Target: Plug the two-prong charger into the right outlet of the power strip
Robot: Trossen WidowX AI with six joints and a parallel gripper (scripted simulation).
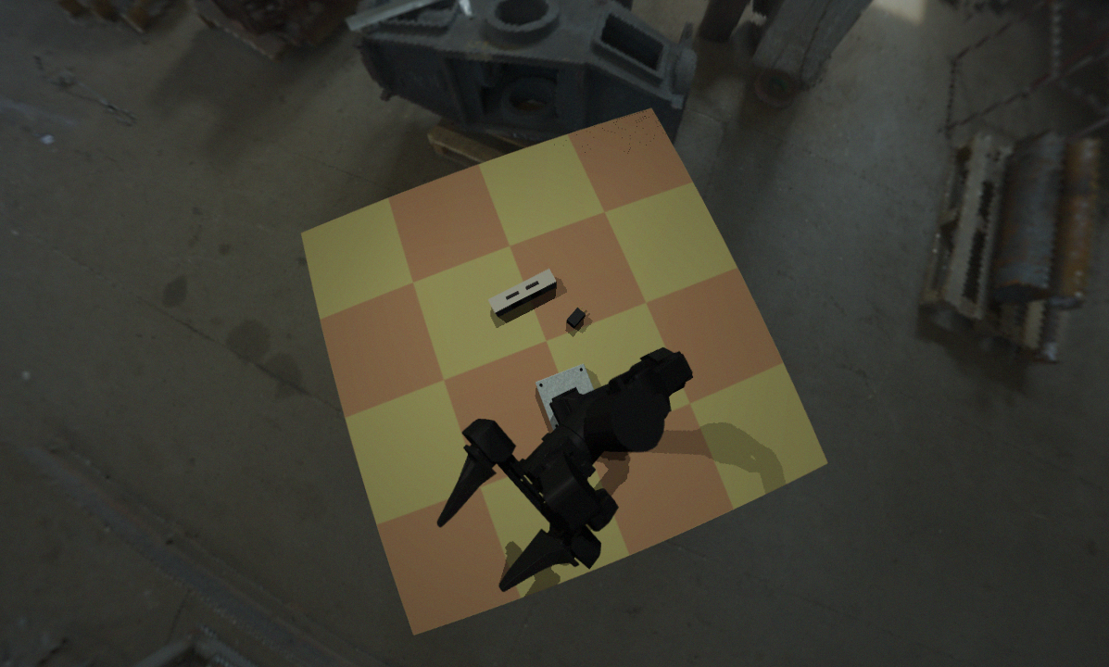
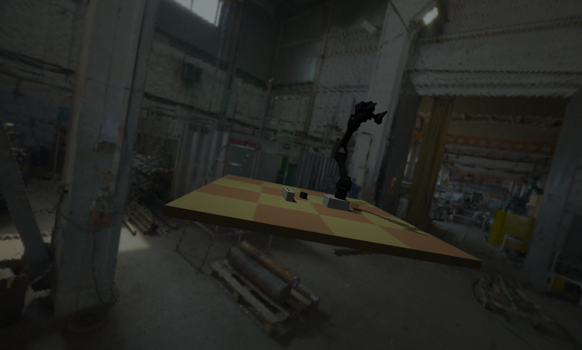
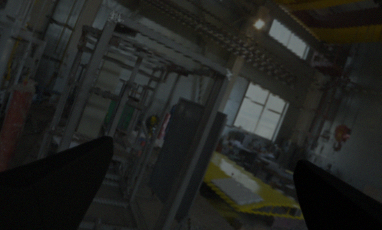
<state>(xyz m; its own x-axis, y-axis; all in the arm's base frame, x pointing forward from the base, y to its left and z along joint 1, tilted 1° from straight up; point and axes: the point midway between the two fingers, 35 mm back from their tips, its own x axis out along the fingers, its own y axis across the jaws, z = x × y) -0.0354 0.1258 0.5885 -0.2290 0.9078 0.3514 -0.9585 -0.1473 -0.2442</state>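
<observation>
The black two-prong charger lies 64 cm below my gripper tip, 32 cm to the right of it and 26 cm ahead of it.
</observation>
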